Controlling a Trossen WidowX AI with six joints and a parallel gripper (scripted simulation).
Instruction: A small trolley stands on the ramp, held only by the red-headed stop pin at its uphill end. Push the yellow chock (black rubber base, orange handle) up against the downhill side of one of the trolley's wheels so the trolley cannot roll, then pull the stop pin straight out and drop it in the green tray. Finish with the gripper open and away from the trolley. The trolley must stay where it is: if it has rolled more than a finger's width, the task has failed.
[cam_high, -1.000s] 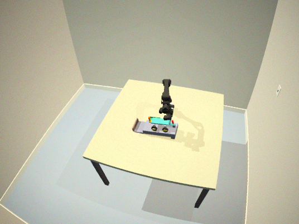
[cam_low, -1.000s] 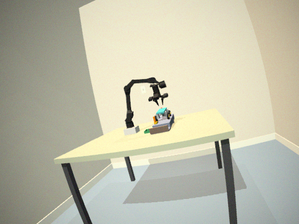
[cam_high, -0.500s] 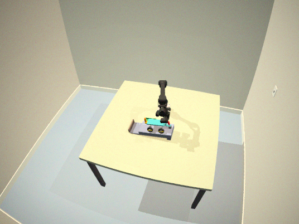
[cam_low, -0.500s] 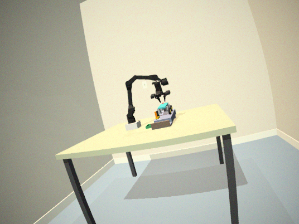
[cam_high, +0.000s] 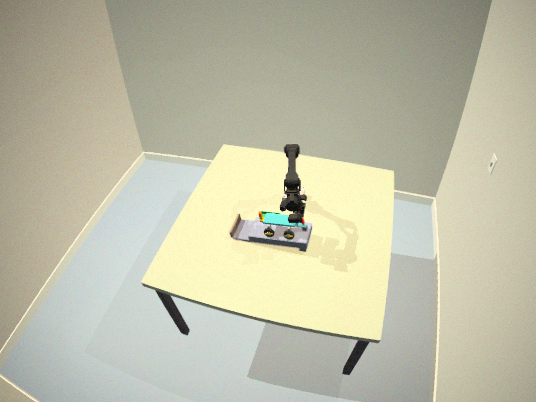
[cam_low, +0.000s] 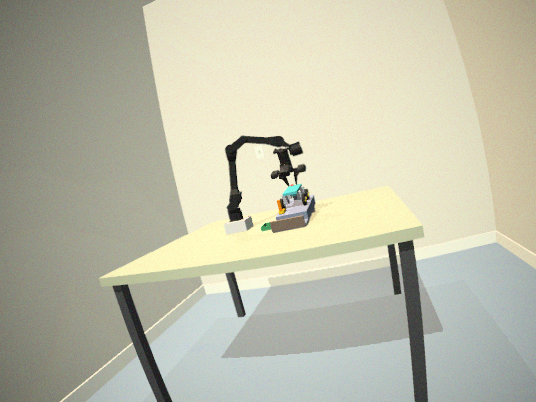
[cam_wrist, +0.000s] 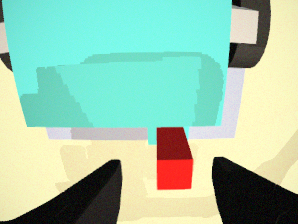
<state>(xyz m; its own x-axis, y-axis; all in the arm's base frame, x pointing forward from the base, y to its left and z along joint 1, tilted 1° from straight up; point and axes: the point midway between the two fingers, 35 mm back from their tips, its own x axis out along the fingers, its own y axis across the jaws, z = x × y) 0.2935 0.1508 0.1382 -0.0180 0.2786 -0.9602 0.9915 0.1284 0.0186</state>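
Right now my gripper tip is 30 mm above the red-headed stop pin and 10 mm to the right of it. The rest, counted from my gripper tip: yellow chock 220 mm to the right, 80 mm below, 10 mm behind; grey ramp 110 mm to the right, 110 mm below, 30 mm ahead; teal trolley 100 mm to the right, 50 mm below, 30 mm ahead.
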